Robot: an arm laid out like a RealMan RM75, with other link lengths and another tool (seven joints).
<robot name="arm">
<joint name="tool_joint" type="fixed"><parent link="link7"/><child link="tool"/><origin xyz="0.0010 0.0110 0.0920" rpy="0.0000 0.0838 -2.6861"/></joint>
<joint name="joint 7" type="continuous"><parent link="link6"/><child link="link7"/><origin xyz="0.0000 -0.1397 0.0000" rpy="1.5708 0.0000 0.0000"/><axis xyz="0 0 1"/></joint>
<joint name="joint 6" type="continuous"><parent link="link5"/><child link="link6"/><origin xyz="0.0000 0.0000 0.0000" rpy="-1.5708 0.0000 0.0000"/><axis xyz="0 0 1"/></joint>
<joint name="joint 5" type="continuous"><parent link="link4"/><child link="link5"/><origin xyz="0.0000 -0.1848 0.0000" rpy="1.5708 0.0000 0.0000"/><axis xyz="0 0 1"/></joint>
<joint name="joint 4" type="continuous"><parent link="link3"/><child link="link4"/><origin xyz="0.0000 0.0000 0.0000" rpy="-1.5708 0.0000 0.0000"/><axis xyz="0 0 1"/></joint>
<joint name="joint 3" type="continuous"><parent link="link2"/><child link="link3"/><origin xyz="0.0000 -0.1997 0.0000" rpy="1.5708 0.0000 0.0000"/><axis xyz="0 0 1"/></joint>
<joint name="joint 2" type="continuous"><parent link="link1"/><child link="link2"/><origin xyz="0.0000 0.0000 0.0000" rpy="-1.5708 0.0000 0.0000"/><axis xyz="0 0 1"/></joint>
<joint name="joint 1" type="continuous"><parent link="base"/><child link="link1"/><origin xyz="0.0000 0.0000 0.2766"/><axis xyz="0 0 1"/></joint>
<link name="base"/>
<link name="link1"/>
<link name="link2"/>
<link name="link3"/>
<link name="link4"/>
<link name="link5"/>
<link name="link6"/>
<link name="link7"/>
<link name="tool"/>
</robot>
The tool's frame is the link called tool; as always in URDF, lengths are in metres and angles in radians. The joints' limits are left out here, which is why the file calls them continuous.
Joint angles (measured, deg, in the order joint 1, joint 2, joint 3, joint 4, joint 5, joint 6, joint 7), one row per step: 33.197 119.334 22.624 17.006 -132.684 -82.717 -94.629; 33.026 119.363 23.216 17.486 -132.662 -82.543 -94.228; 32.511 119.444 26.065 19.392 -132.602 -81.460 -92.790; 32.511 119.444 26.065 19.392 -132.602 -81.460 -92.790; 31.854 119.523 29.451 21.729 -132.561 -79.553 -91.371; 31.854 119.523 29.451 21.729 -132.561 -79.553 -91.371; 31.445 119.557 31.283 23.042 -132.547 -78.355 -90.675; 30.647 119.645 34.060 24.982 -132.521 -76.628 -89.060; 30.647 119.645 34.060 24.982 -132.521 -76.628 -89.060; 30.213 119.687 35.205 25.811 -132.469 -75.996 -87.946; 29.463 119.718 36.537 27.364 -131.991 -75.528 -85.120
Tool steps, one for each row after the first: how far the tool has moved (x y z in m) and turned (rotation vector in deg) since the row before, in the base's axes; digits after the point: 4 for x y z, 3 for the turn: -0.0005 0.0010 0.0013 -0.080 0.889 -0.538; -0.0015 0.0063 0.0063 0.052 3.399 -2.343; 0.0000 0.0000 0.0000 0.000 0.000 0.000; 0.0000 0.0083 0.0065 0.040 3.555 -2.972; 0.0000 0.0000 0.0000 0.000 0.000 0.000; 0.0006 0.0045 0.0034 0.003 1.833 -1.660; 0.0021 0.0064 0.0055 -0.281 3.277 -2.636; 0.0000 0.0000 0.0000 0.000 0.000 0.000; 0.0013 0.0023 0.0027 -0.321 1.807 -1.165; 0.0004 0.0021 0.0051 -1.042 4.166 -1.528
